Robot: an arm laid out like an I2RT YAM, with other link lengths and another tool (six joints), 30 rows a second.
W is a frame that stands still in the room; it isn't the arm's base.
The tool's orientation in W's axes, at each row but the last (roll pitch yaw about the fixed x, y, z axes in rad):
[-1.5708 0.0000 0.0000]
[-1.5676 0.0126 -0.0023]
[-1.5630 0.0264 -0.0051]
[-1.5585 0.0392 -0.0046]
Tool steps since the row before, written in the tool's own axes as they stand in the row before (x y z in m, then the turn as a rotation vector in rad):
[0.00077 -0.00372 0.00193 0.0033 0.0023 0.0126]
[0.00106 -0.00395 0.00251 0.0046 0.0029 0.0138]
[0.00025 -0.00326 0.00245 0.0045 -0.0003 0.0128]
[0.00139 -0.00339 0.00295 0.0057 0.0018 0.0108]
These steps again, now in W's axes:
[0.00077 0.00193 0.00372 0.0033 0.0126 -0.0023]
[0.00112 0.00249 0.00394 0.0046 0.0138 -0.0029]
[0.00035 0.00242 0.00327 0.0046 0.0128 0.0003]
[0.00154 0.00290 0.00337 0.0057 0.0108 -0.0019]

